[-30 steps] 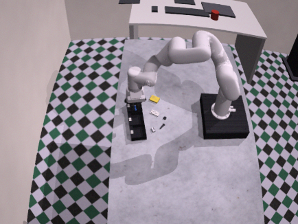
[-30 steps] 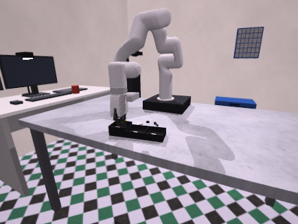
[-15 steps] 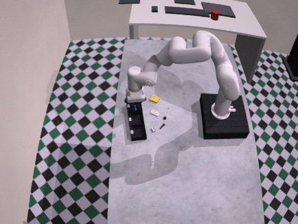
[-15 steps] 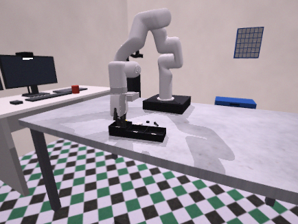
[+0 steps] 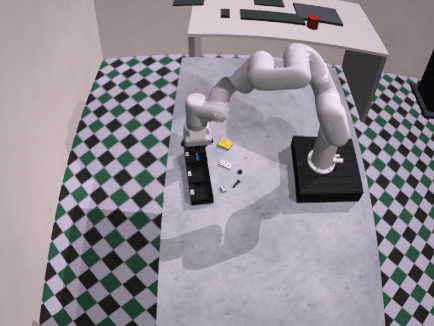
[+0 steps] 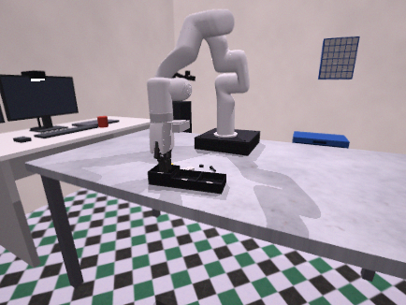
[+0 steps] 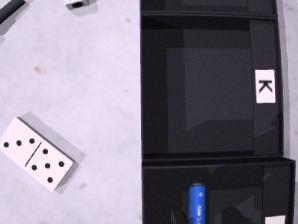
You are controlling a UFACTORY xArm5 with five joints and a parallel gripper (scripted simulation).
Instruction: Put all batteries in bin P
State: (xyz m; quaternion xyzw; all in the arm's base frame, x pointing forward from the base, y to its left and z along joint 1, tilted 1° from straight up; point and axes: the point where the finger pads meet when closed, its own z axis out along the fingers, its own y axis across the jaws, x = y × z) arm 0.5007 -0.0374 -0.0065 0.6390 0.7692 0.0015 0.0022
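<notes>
Now: hand 40 mm above the blue battery. Also, from my hand: yellow block (110 mm behind, 80 mm to the right, 50 mm below); white domino (110 mm behind, 50 mm below, 20 mm to the left); P bin (80 mm to the left, 30 mm below, 10 mm behind).
</notes>
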